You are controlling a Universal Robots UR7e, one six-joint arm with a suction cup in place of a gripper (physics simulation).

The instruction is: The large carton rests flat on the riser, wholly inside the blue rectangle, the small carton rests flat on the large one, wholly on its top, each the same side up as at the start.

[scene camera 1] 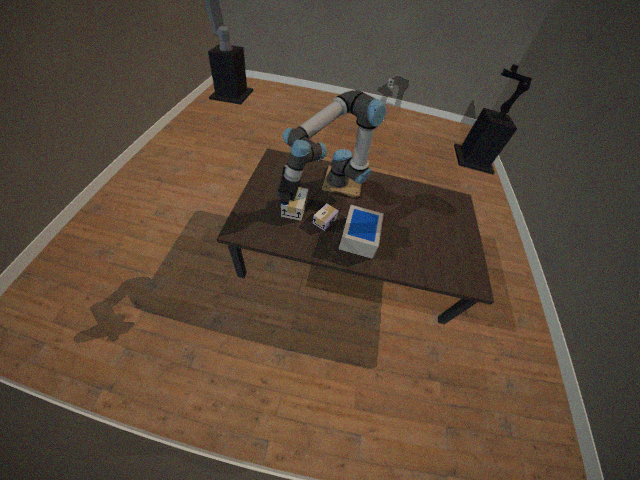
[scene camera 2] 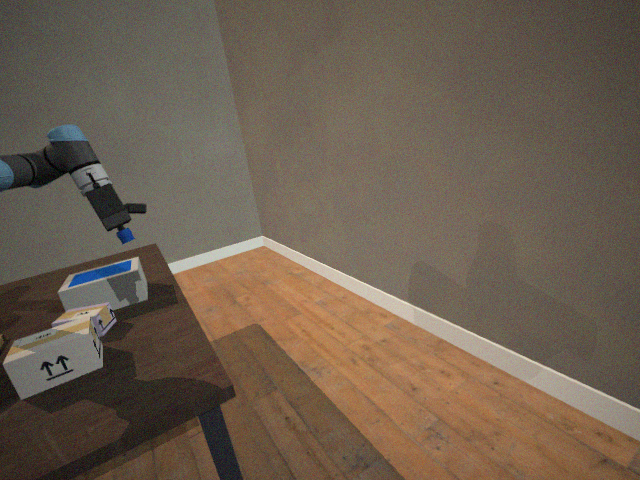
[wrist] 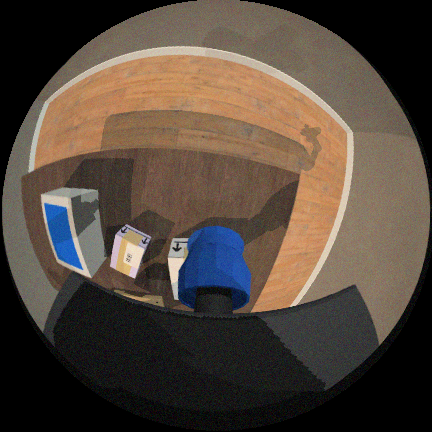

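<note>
The large carton [scene camera 1: 293,210] [scene camera 2: 56,364] [wrist: 174,266], white with tan tape, lies flat on the table, its side arrows pointing up. The small carton [scene camera 1: 324,216] [scene camera 2: 106,319] [wrist: 130,253], lilac and tan, lies flat between it and the riser. The light grey riser [scene camera 1: 356,248] [scene camera 2: 85,298] [wrist: 91,247] bears the blue rectangle [scene camera 1: 363,224] [scene camera 2: 100,272] [wrist: 63,235], with no carton on it. My suction gripper [scene camera 1: 286,202] [scene camera 2: 125,236] [wrist: 215,265] is open, holding nothing. Its blue cup is in the air, clear above the table, and hides part of the large carton in the wrist view.
The dark table [scene camera 1: 439,248] [scene camera 2: 165,356] [wrist: 200,185] carries the cartons, the riser and my arm's wooden base plate [scene camera 1: 350,191] [wrist: 152,299]. Two black pedestals [scene camera 1: 227,72] [scene camera 1: 488,136] with other arms stand on the floor behind the table.
</note>
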